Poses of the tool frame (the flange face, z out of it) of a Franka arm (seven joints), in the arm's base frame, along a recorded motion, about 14 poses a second.
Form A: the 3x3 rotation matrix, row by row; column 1 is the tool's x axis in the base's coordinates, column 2 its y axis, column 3 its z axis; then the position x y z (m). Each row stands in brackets.
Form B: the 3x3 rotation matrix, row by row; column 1 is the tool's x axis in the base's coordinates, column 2 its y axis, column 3 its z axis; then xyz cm. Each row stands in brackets. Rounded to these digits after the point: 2 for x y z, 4 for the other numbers.
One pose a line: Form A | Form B
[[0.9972 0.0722 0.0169], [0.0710 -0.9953 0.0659], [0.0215 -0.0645 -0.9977]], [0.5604 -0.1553 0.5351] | [[0.9972 0.0722 0.0169], [0.0710 -0.9953 0.0659], [0.0215 -0.0645 -0.9977]], [56.04 -15.53 53.51]
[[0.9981 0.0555 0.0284], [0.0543 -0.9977 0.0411], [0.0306 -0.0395 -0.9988]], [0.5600 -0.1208 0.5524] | [[0.9981 0.0555 0.0284], [0.0543 -0.9977 0.0411], [0.0306 -0.0395 -0.9988]], [56.00 -12.08 55.24]
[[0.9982 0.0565 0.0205], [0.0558 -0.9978 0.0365], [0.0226 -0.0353 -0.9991]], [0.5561 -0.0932 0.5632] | [[0.9982 0.0565 0.0205], [0.0558 -0.9978 0.0365], [0.0226 -0.0353 -0.9991]], [55.61 -9.32 56.32]
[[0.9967 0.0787 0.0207], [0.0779 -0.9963 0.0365], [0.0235 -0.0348 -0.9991]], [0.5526 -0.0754 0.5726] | [[0.9967 0.0787 0.0207], [0.0779 -0.9963 0.0365], [0.0235 -0.0348 -0.9991]], [55.26 -7.54 57.26]
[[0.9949 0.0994 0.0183], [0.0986 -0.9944 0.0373], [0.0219 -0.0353 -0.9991]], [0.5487 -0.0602 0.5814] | [[0.9949 0.0994 0.0183], [0.0986 -0.9944 0.0373], [0.0219 -0.0353 -0.9991]], [54.87 -6.02 58.14]
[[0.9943 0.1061 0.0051], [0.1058 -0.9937 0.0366], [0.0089 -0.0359 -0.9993]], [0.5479 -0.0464 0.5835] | [[0.9943 0.1061 0.0051], [0.1058 -0.9937 0.0366], [0.0089 -0.0359 -0.9993]], [54.79 -4.64 58.35]
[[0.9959 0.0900 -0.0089], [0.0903 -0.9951 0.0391], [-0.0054 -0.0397 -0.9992]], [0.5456 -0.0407 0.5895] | [[0.9959 0.0900 -0.0089], [0.0903 -0.9951 0.0391], [-0.0054 -0.0397 -0.9992]], [54.56 -4.07 58.95]
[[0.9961 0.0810 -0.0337], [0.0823 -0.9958 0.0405], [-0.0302 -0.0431 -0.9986]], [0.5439 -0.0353 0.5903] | [[0.9961 0.0810 -0.0337], [0.0823 -0.9958 0.0405], [-0.0302 -0.0431 -0.9986]], [54.39 -3.53 59.03]
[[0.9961 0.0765 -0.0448], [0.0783 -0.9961 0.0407], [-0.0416 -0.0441 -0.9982]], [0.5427 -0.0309 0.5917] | [[0.9961 0.0765 -0.0448], [0.0783 -0.9961 0.0407], [-0.0416 -0.0441 -0.9982]], [54.27 -3.09 59.17]
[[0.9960 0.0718 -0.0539], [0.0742 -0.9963 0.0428], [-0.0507 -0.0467 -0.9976]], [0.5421 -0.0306 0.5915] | [[0.9960 0.0718 -0.0539], [0.0742 -0.9963 0.0428], [-0.0507 -0.0467 -0.9976]], [54.21 -3.06 59.15]
